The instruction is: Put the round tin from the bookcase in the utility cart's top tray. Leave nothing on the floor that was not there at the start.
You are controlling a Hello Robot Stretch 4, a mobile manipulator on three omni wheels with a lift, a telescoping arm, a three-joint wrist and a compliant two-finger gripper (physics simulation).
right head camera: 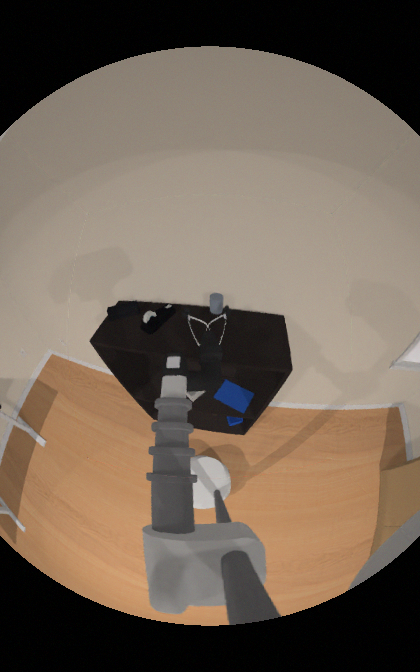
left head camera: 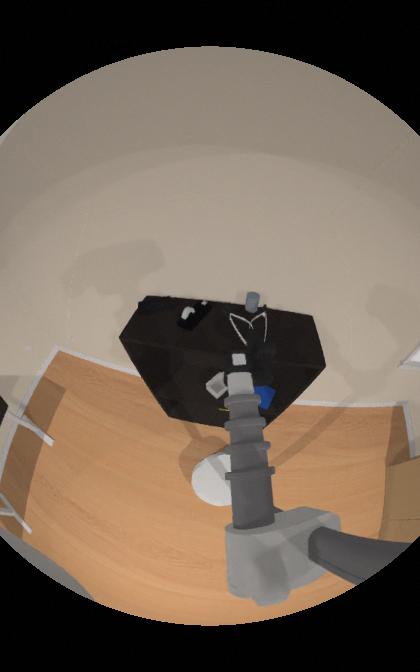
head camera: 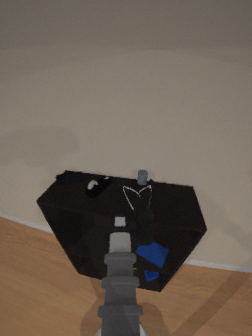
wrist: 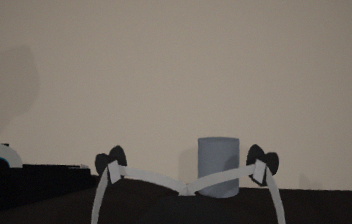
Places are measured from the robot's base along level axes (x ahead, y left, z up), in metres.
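Where they show: gripper, fingertip midpoint: (head camera: 135, 180) (wrist: 186, 159).
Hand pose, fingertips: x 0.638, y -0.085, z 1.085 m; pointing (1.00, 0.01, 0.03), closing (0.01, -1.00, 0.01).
Each offset is from my fingertips to the top centre of the thing.
The round tin @(dy -0.042, dx +0.049, dz +0.017 m) (head camera: 142, 177) (left head camera: 252, 302) (right head camera: 216, 303) (wrist: 218, 165), a blue-grey cylinder, stands upright near the back edge of the top of the dark bookcase (head camera: 175, 205) (left head camera: 295, 340) (right head camera: 260, 340) (wrist: 310, 205). My gripper (head camera: 137, 187) (left head camera: 247, 313) (right head camera: 207, 315) (wrist: 186, 159) is open and empty over the bookcase top. Its fingertips are in front of the tin. In the wrist view the tin shows between the fingertips, right of their middle and closer to the right one, beyond the fingers. I cannot make out the utility cart in these views.
A black object with a white round part @(dy +0.198, dx +0.004, dz +0.017 m) (head camera: 98, 187) (left head camera: 195, 316) (right head camera: 158, 320) lies left on the bookcase top, beside another black object @(dy +0.371, dx +0.053, dz +0.001 m) (head camera: 70, 177). Blue items @(dy -0.152, dx -0.108, dz -0.589 m) (head camera: 154, 254) (right head camera: 234, 396) and a light grey container (left head camera: 217, 385) are in the bookcase. The wall is close behind the tin.
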